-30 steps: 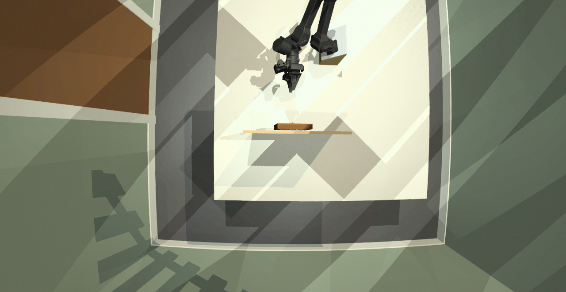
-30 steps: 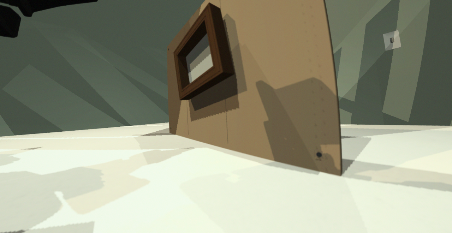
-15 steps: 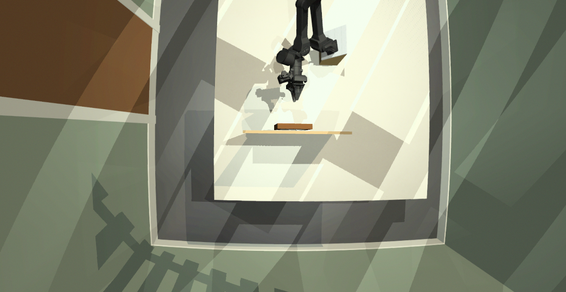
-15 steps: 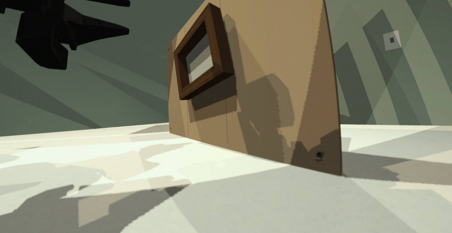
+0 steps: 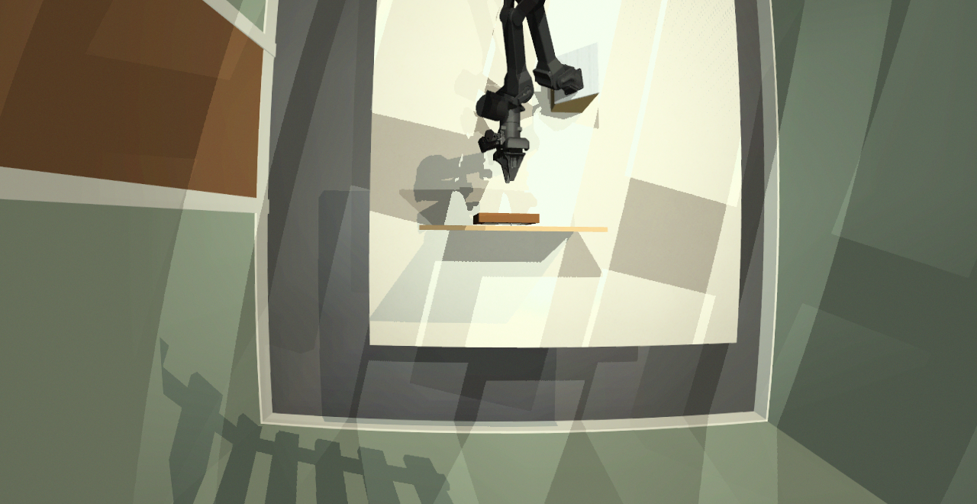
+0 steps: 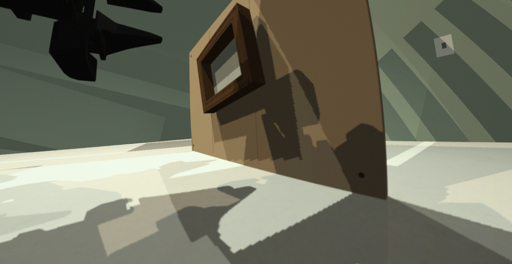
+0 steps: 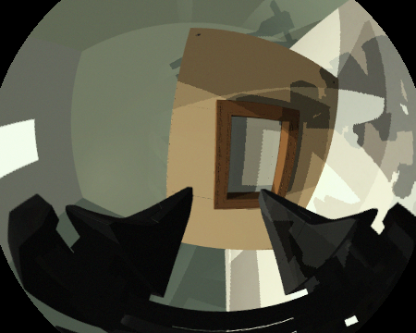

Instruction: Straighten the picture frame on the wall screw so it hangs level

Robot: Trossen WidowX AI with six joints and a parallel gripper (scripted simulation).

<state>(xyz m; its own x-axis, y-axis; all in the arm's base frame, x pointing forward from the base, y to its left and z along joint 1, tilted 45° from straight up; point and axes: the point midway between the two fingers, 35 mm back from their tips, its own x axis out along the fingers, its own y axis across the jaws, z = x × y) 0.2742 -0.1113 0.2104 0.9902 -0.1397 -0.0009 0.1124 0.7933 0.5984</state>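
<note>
Right now the picture frame is 110 mm ahead of my gripper tip, 50 mm below it and 20 mm to the right of it. Round my gripper tip: tan wall panel 120 mm ahead, 70 mm below, 10 mm to the right.
</note>
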